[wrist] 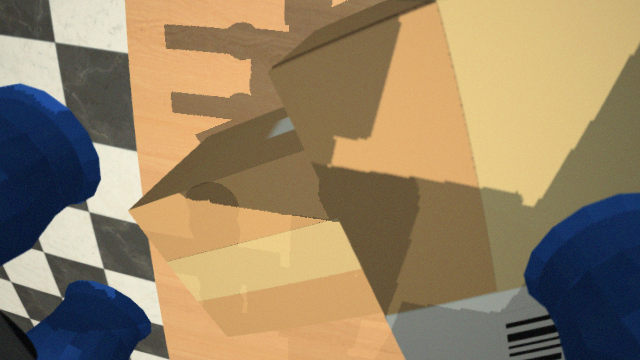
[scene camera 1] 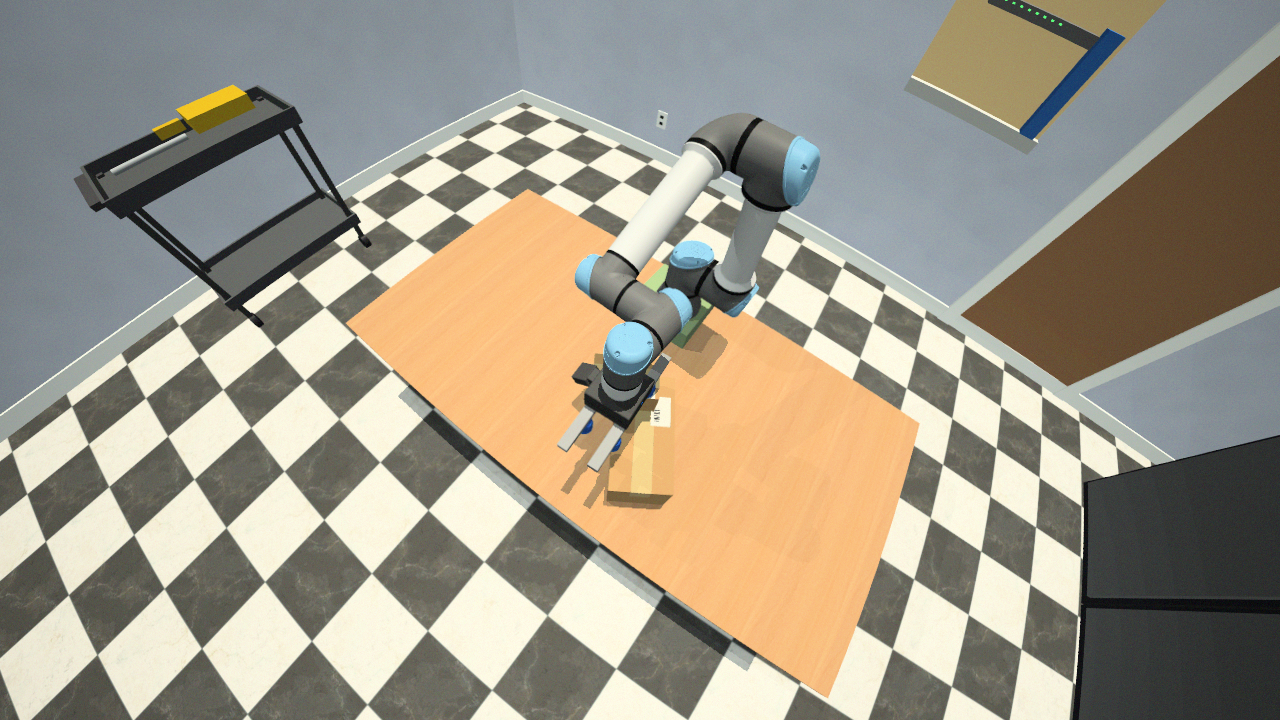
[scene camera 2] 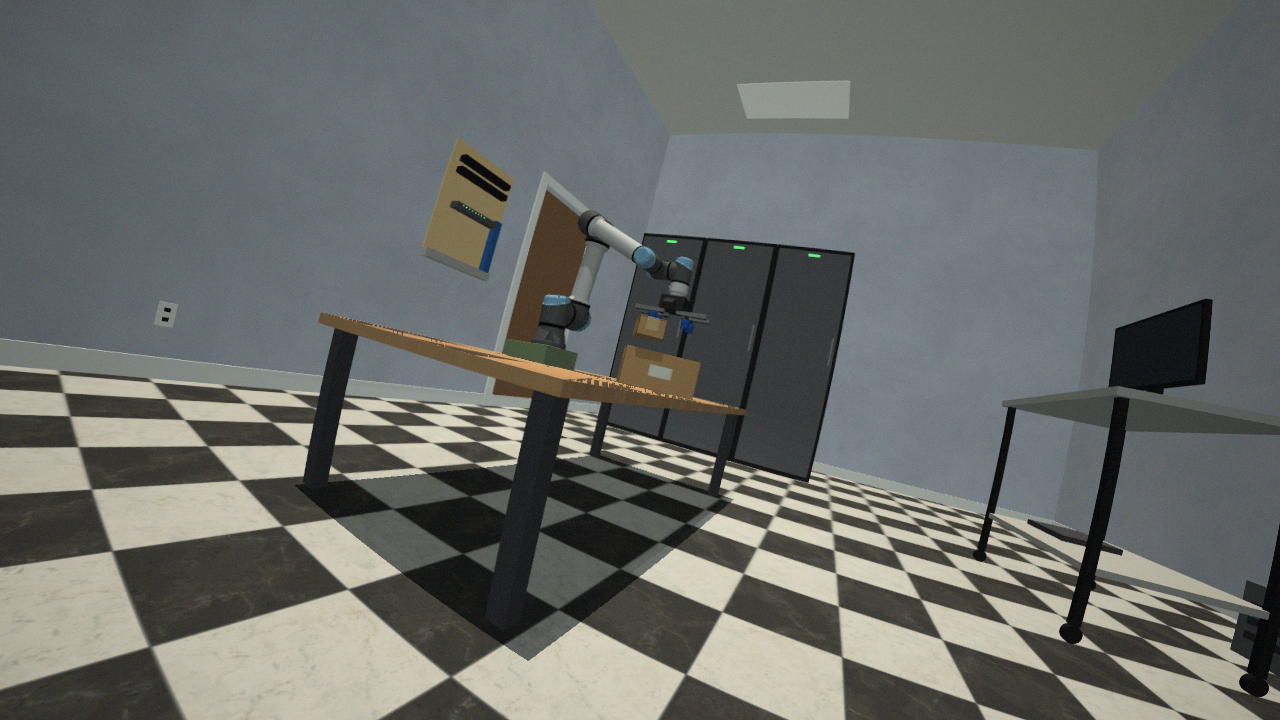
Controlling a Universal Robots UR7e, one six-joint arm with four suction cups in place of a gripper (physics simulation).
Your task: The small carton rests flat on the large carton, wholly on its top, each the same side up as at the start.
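Places are measured from the arm's base along level axes (x back, y right, z up), in millimetres.
Where they show: hand, its tool point: [wrist: 288,284] [scene camera 2: 669,327]; arm's base, origin of its link: [scene camera 2: 547,347].
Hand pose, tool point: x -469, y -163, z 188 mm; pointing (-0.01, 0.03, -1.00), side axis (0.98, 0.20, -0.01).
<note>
Each offset is from my tool point to the top centre of the thing. Level surfaces: height alone.
The small carton {dx +71, dy +37, dz +16 mm} [scene camera 2: 650,325] [wrist: 450,150] is brown with pale tape and a barcode label. It hangs under part of my suction gripper [scene camera 1: 617,401] [scene camera 2: 671,315] [wrist: 590,270], held against some of the blue cups; other cups hang free beside it. In scene camera 1 the gripper mostly hides it. The large carton {dx +44, dy -61, dz -107 mm} [scene camera 1: 640,465] [scene camera 2: 640,368] [wrist: 265,275] stands on the table, taped face up, with a white label on its side and another on top. In scene camera 2 the small carton looks about level, above the large one with a small gap between them. The small carton covers part of the large one in the wrist view.
The wooden table {dz -263 mm} [scene camera 1: 787,429] [scene camera 2: 429,344] carries the arm's green base block [scene camera 1: 687,333] [scene camera 2: 541,352] behind the cartons. A black trolley [scene camera 1: 205,170] with yellow boxes stands beyond the table. Dark cabinets [scene camera 1: 1181,537] [scene camera 2: 738,340] and a desk with a monitor [scene camera 2: 1161,344] stand apart.
</note>
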